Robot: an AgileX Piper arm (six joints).
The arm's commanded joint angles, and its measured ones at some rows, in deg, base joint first. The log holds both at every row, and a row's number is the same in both.
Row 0, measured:
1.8, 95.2, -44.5, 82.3, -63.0, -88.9
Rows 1 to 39, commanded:
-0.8, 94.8, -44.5, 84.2, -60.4, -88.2
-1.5, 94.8, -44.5, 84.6, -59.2, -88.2
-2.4, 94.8, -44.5, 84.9, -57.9, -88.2
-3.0, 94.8, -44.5, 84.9, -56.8, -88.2
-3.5, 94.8, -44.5, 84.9, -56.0, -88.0
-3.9, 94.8, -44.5, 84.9, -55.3, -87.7
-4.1, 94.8, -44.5, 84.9, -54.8, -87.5
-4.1, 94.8, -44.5, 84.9, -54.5, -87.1
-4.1, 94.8, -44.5, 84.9, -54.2, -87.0
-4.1, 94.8, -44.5, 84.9, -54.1, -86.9
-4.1, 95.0, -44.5, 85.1, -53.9, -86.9
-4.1, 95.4, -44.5, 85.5, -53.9, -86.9
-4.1, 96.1, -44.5, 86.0, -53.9, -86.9
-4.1, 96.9, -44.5, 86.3, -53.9, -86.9
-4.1, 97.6, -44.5, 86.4, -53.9, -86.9
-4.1, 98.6, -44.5, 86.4, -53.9, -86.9
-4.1, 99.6, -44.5, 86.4, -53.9, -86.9
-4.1, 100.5, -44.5, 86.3, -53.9, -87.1
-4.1, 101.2, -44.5, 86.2, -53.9, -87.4
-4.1, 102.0, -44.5, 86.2, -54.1, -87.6
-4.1, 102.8, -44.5, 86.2, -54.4, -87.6
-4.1, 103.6, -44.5, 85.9, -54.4, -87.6
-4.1, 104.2, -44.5, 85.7, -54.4, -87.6
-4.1, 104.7, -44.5, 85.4, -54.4, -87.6
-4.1, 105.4, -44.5, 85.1, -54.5, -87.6
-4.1, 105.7, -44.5, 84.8, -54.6, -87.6
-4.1, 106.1, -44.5, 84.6, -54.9, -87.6
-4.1, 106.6, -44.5, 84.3, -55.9, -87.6
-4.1, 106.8, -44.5, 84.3, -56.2, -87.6
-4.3, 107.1, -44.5, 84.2, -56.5, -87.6
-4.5, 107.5, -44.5, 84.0, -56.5, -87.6
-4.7, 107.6, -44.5, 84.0, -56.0, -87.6
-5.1, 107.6, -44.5, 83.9, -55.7, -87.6
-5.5, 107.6, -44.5, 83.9, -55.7, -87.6
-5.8, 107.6, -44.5, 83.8, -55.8, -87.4
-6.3, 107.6, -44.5, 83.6, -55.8, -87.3
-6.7, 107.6, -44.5, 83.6, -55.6, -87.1
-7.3, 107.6, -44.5, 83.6, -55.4, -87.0
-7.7, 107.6, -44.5, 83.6, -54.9, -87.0
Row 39, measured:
-6.0, 107.8, -44.5, 83.9, -55.9, -87.3
